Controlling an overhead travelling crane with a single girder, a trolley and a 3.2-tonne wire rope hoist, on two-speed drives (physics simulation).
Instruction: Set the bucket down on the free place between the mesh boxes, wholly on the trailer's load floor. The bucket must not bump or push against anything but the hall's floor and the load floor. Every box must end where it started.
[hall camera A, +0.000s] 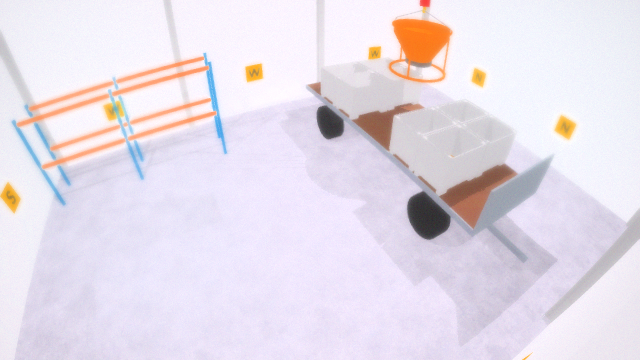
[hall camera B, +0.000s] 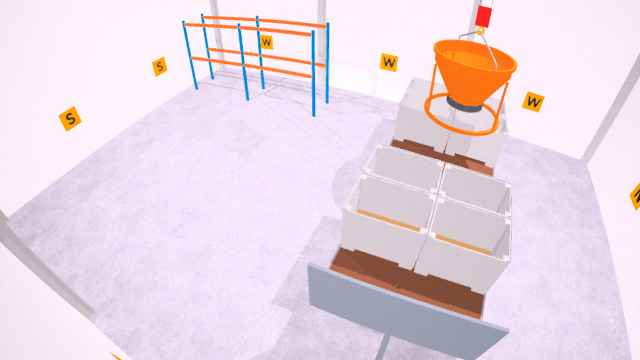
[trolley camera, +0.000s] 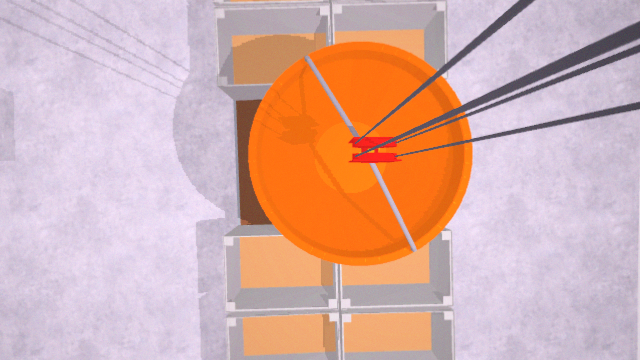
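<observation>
The orange bucket (hall camera A: 421, 42) (hall camera B: 472, 75) (trolley camera: 300, 200) hangs upright by its bail from the crane's hook (hall camera A: 424, 10) (hall camera B: 480, 31), my gripper, under the red hook block (hall camera B: 483, 16) (trolley camera: 375, 157). Its foot ring appears higher than the box rims. In the trolley view the bucket covers much of the gap; its rim overlaps boxes above and below and reaches past their right side. Brown load floor (hall camera A: 377, 127) (hall camera B: 480, 166) (trolley camera: 250, 200) shows in the gap at left. Grey mesh boxes stand in a front group (hall camera A: 417, 150) (hall camera B: 375, 237) and a rear group (hall camera A: 345, 95) (hall camera B: 417, 117). The foot ring is hidden from above.
The trailer's grey end board (hall camera A: 517, 187) (hall camera B: 400, 310) stands upright beyond the front boxes. A blue and orange rack (hall camera A: 127, 137) (hall camera B: 313, 75) stands away from the trailer near the W wall. The bucket's round shadow (trolley camera: 200, 135) falls partly on the hall floor beside the trailer.
</observation>
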